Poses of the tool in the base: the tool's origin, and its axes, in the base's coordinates. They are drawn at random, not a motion.
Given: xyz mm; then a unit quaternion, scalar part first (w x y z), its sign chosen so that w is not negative.
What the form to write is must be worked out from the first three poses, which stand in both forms.
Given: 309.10, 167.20, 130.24, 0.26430, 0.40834, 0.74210, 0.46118
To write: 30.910, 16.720, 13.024, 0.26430, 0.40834, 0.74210, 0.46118
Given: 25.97, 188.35, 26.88, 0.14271, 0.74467, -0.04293, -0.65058
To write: 2.597, 18.835, 2.688, 0.14271, 0.74467, -0.04293, -0.65058
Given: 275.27, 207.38, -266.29, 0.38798, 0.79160, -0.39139, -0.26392
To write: 27.527, 20.738, -26.629, 0.38798, 0.79160, -0.39139, -0.26392
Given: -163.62, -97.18, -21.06, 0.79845, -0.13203, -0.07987, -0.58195
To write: -16.362, -9.718, -2.106, 0.79845, -0.13203, -0.07987, -0.58195
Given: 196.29, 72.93, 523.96, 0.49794, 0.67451, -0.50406, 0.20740
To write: 19.629, 7.293, 52.396, 0.49794, 0.67451, -0.50406, 0.20740
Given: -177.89, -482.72, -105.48, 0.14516, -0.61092, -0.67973, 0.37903
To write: -17.789, -48.272, -10.548, 0.14516, -0.61092, -0.67973, 0.37903
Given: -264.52, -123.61, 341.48, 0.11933, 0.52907, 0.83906, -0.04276
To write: -26.452, -12.361, 34.148, 0.11933, 0.52907, 0.83906, -0.04276
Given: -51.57, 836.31, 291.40, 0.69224, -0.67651, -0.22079, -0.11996
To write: -5.157, 83.631, 29.140, 0.69224, -0.67651, -0.22079, -0.11996
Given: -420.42, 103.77, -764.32, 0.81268, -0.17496, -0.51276, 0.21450
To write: -42.042, 10.377, -76.432, 0.81268, -0.17496, -0.51276, 0.21450
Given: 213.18, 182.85, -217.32, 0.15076, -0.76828, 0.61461, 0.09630
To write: 21.318, 18.285, -21.732, 0.15076, -0.76828, 0.61461, 0.09630
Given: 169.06, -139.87, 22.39, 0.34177, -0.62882, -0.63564, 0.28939
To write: 16.906, -13.987, 2.239, 0.34177, -0.62882, -0.63564, 0.28939
